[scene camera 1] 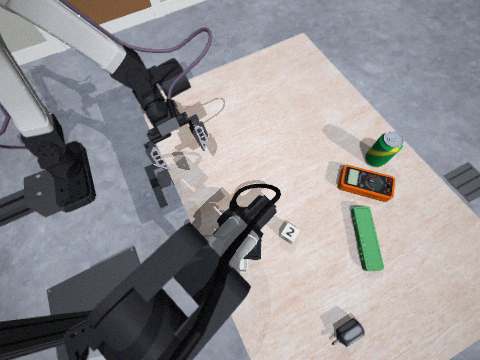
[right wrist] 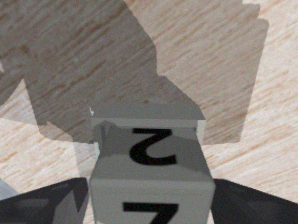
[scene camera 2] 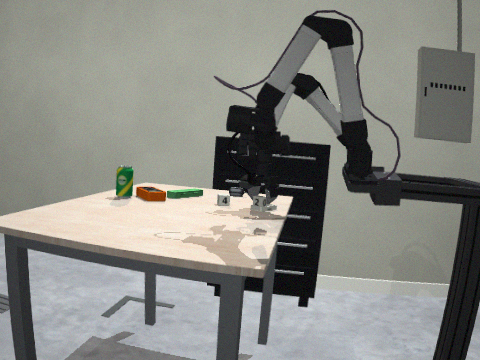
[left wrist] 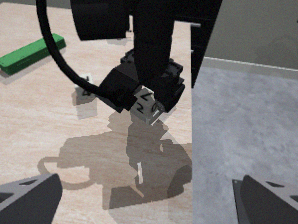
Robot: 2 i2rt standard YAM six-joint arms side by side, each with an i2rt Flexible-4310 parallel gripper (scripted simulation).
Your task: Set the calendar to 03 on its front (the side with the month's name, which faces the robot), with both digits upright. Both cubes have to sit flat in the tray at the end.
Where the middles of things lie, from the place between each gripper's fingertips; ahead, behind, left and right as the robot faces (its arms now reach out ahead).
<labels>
Now: the green bar [scene camera 1: 371,259] 340 mm ahead of my right hand, 110 mm to the right of it and 20 mm below it.
Now: the green bar 380 mm ahead of my left hand [scene camera 1: 187,160], 330 mm to the right of it and 200 mm below it.
</labels>
